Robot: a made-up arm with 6 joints.
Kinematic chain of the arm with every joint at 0, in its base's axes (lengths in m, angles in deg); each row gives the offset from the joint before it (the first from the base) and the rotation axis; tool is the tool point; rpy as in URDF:
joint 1: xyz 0 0 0.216 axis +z
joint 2: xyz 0 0 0 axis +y
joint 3: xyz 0.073 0 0.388 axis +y
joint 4: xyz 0.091 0 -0.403 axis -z
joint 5: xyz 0 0 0 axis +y
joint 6: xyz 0.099 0 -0.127 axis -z
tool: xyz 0 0 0 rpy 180 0 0
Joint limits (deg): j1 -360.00..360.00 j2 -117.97..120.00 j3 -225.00..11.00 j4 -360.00..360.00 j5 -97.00..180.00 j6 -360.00..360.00
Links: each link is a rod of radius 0.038 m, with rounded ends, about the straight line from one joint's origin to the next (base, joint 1, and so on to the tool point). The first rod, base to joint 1, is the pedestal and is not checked.
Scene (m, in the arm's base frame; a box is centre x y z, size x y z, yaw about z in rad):
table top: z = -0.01
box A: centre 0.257 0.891 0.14 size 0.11 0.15 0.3 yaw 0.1
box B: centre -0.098 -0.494 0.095 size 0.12 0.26 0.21 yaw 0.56
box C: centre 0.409 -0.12 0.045 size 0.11 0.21 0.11 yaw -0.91
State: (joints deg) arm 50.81 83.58 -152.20 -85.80 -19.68 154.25
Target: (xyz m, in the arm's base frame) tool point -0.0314 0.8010 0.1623
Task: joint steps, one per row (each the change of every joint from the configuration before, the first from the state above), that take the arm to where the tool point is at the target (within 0.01 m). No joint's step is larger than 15 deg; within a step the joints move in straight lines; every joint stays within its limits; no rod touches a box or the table.
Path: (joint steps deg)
1: 2.95 -11.01 -4.38 12.27 6.76 -13.74
2: 2.96 -11.01 -4.39 12.26 6.77 -13.74
3: 2.95 -11.01 -4.38 12.27 6.76 -13.74
4: 13.76 -0.31 6.95 -12.28 -1.62 -0.12
5: 13.76 -0.31 6.94 -12.28 -1.61 -0.12
6: -1.61 6.56 1.75 -5.61 -13.37 10.37
7: -1.61 6.55 1.75 -5.60 -13.38 10.36
8: -1.61 6.55 1.76 -5.61 -13.37 10.37
9: -1.61 6.55 1.75 -5.60 -13.37 10.36

